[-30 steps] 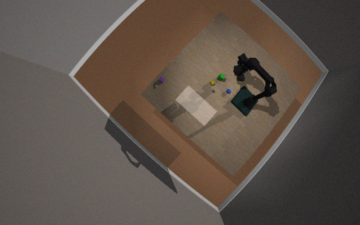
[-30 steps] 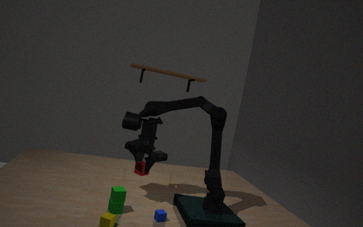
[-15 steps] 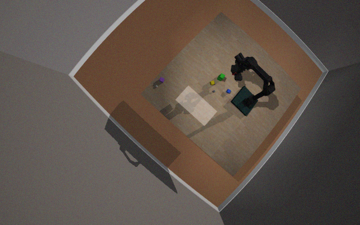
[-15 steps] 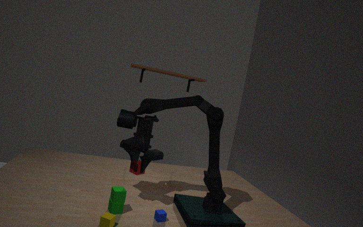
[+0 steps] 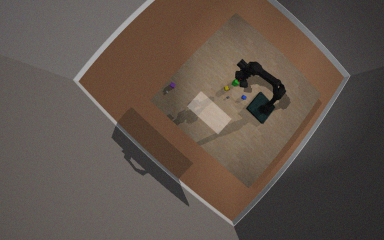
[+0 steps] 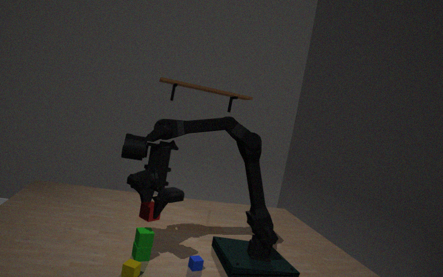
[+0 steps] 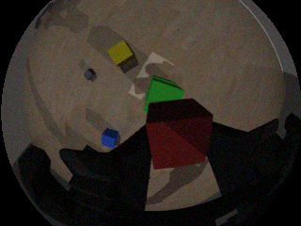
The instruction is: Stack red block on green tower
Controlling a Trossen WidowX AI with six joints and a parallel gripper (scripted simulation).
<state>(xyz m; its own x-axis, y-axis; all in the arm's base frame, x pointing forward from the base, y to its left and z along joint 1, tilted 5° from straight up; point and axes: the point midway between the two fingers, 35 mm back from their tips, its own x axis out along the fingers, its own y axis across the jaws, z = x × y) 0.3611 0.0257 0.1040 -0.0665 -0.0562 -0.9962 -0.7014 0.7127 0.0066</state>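
Right now the yellow block is 110 mm to the left of my gripper tip, 110 mm below it and 20 mm ahead of it. Also, from my gripper tip: blue block (150 mm behind, 110 mm below, 40 mm to the left); red block (10 mm above); purple block (470 mm to the left, 370 mm ahead, 100 mm below).
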